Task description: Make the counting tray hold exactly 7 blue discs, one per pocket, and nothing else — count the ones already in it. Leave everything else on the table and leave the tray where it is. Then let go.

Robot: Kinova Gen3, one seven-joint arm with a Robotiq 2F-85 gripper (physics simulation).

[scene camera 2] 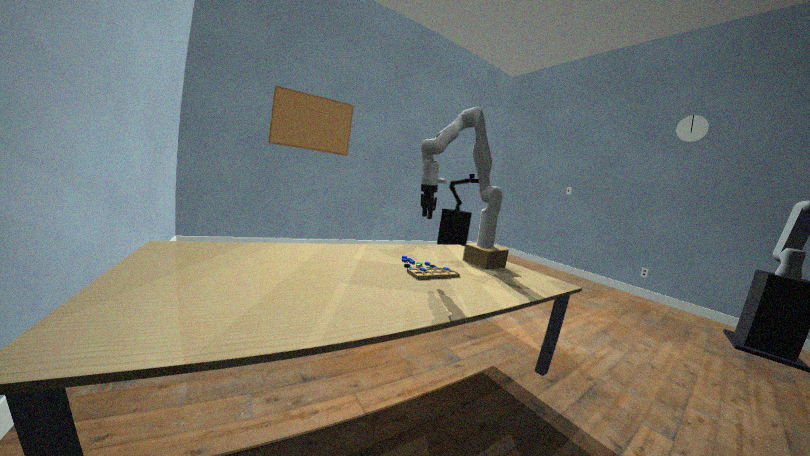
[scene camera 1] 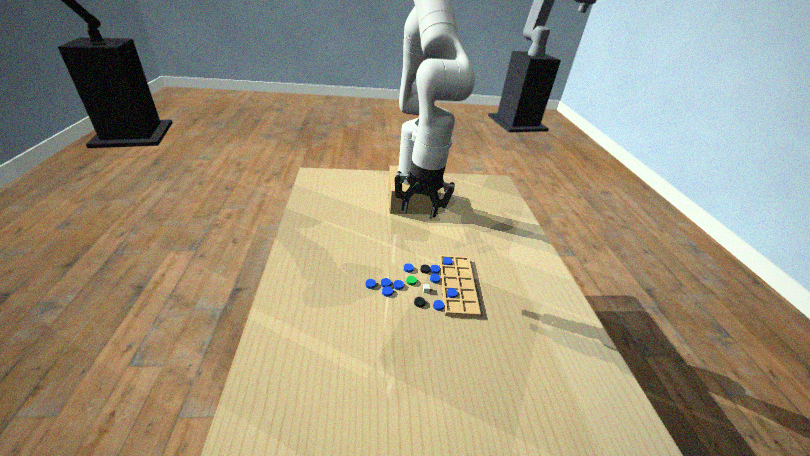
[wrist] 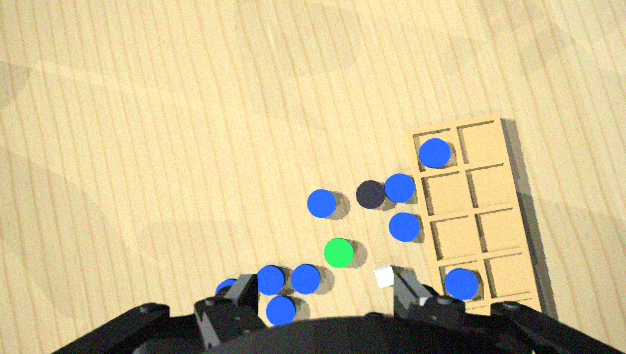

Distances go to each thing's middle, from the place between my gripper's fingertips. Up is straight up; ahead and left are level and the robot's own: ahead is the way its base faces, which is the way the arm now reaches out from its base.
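Wooden counting tray (scene camera 1: 459, 276): measured from my hand, 5 cm ahead, 13 cm to the left, 22 cm below.
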